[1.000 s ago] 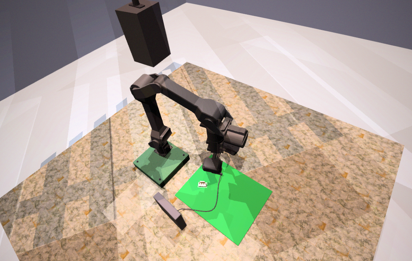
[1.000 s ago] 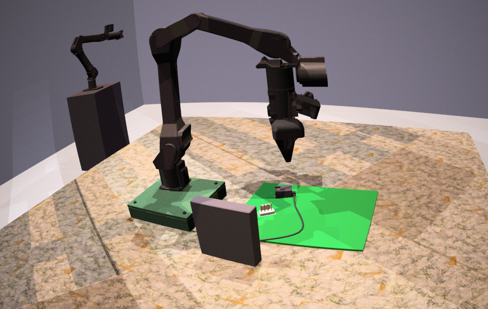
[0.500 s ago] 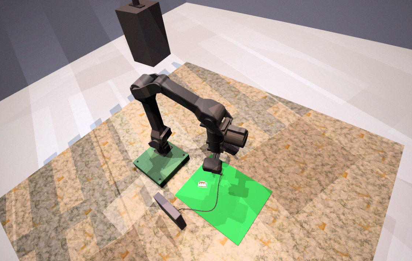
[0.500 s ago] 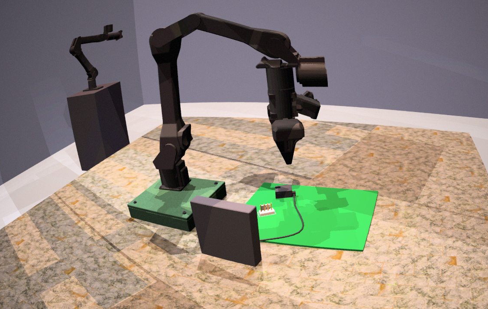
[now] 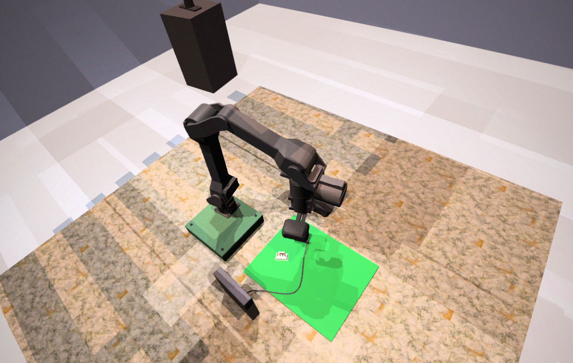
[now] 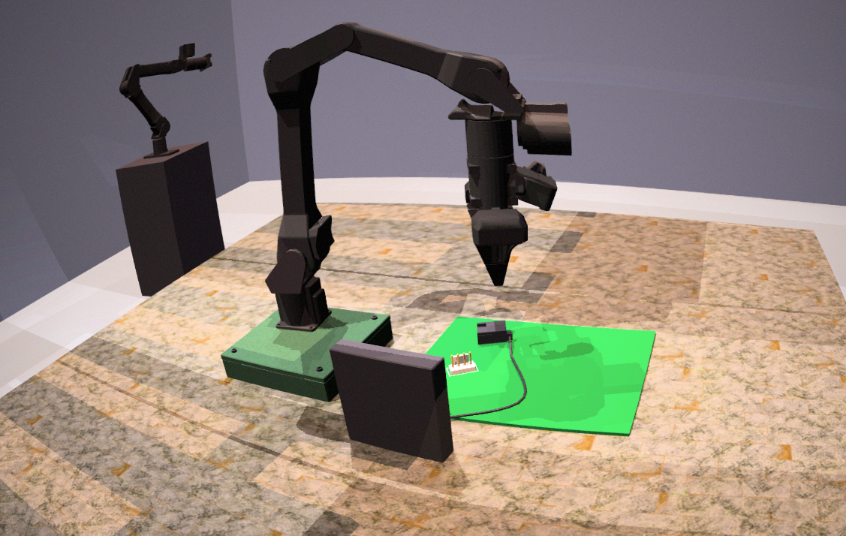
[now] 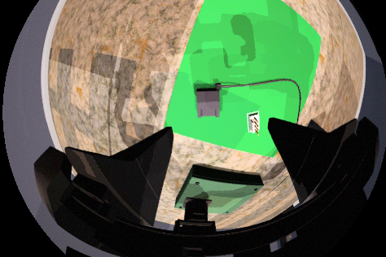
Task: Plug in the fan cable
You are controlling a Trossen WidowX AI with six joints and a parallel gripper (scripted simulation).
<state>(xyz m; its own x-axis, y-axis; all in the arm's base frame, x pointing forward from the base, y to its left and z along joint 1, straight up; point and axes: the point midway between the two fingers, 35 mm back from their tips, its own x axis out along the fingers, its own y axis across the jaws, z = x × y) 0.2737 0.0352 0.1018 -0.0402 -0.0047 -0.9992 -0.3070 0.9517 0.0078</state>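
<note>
My gripper tip is 10 mm past the dark fan plug, 10 mm to the right of it and 90 mm above it. Round my gripper tip: green board: 60 mm ahead, 70 mm to the right, 120 mm below; dark fan: 50 mm behind, 240 mm to the right, 40 mm below; four-pin fan header: 30 mm behind, 80 mm to the right, 100 mm below.
</note>
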